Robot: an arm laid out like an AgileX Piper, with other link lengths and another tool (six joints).
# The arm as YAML. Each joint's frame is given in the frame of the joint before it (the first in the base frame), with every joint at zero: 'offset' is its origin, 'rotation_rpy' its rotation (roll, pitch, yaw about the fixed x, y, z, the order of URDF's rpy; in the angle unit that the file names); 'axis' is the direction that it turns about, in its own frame. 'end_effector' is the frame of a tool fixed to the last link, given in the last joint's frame.
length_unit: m
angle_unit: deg
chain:
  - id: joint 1
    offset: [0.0, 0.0, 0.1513]
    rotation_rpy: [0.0, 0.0, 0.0]
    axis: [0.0, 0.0, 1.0]
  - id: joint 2
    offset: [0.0, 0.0, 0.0]
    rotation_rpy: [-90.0, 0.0, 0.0]
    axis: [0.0, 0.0, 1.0]
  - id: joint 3
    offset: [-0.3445, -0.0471, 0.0]
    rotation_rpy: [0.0, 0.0, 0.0]
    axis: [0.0, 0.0, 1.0]
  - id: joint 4
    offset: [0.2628, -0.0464, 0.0]
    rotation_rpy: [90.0, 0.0, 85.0]
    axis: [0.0, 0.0, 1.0]
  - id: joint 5
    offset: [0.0, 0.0, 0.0]
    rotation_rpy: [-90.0, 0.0, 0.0]
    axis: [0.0, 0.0, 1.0]
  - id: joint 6
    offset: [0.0, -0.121, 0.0]
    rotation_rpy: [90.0, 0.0, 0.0]
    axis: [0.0, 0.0, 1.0]
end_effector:
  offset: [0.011, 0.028, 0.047]
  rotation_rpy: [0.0, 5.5, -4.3]
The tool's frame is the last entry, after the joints.
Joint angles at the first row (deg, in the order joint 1, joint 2, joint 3, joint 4, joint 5, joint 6):
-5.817 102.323 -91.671 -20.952 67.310 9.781
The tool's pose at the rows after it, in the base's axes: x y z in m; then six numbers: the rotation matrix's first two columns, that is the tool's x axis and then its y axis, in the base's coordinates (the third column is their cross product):
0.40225, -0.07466, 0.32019, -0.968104, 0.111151, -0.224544, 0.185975, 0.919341, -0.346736
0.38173, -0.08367, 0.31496, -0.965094, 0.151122, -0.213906, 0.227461, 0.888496, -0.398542
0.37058, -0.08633, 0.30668, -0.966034, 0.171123, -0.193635, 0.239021, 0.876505, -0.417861
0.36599, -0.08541, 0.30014, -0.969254, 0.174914, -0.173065, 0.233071, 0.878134, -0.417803
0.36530, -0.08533, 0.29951, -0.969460, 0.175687, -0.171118, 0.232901, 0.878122, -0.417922
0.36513, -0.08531, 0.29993, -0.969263, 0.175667, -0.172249, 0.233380, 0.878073, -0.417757
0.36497, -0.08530, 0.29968, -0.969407, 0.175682, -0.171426, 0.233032, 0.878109, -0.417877
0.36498, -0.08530, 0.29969, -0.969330, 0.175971, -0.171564, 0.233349, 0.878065, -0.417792
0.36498, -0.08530, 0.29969, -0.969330, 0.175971, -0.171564, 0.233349, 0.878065, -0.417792
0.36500, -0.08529, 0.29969, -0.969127, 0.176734, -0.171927, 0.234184, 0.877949, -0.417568
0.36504, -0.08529, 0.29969, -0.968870, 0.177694, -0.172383, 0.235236, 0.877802, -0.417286
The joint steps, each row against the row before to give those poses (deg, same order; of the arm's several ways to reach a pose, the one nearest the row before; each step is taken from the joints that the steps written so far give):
0.000 -3.965 4.121 -1.882 -0.001 2.398
0.000 -2.558 4.881 -4.316 0.000 4.084
0.000 -0.933 2.993 -1.518 0.001 1.867
-0.001 -0.103 1.357 0.166 0.001 0.153
0.001 -0.046 0.180 0.000 0.000 0.048
0.001 -0.066 0.002 -0.001 -0.001 0.002
-0.001 0.000 0.048 0.000 -0.001 -0.001
-0.001 0.000 -0.002 0.001 0.001 0.018
0.000 0.000 0.000 0.000 0.000 0.000
0.001 -0.001 0.002 -0.001 0.000 0.051
0.000 0.002 -0.001 0.000 -0.001 0.063

